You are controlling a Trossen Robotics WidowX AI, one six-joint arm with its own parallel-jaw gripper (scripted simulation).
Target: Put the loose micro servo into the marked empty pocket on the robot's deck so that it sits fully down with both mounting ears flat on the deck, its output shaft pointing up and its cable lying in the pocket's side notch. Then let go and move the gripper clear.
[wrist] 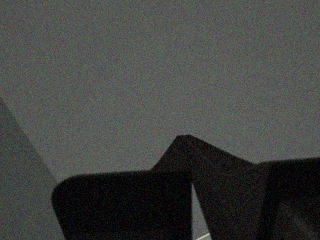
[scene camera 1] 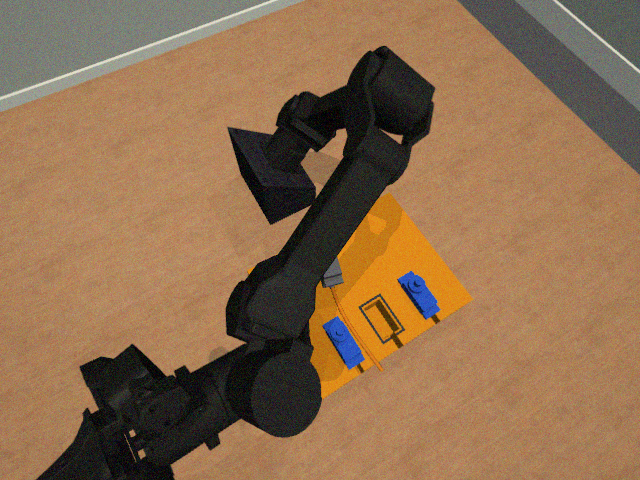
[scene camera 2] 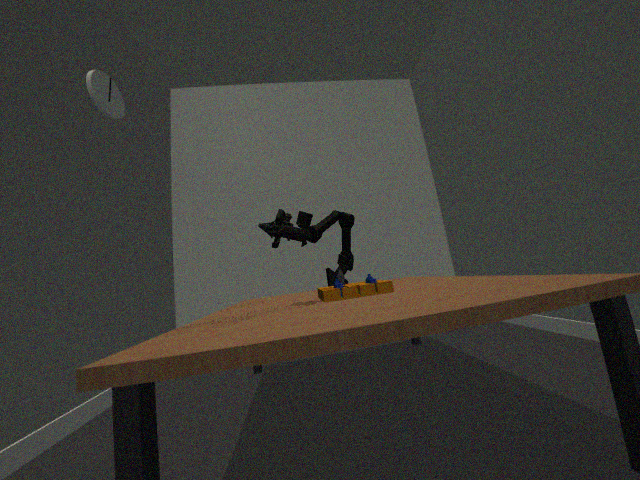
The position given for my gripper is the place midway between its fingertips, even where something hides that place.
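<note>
There's an orange deck (scene camera 1: 386, 245) that I can see, and my gripper (wrist: 183, 142) is shut and holds nothing.
</note>
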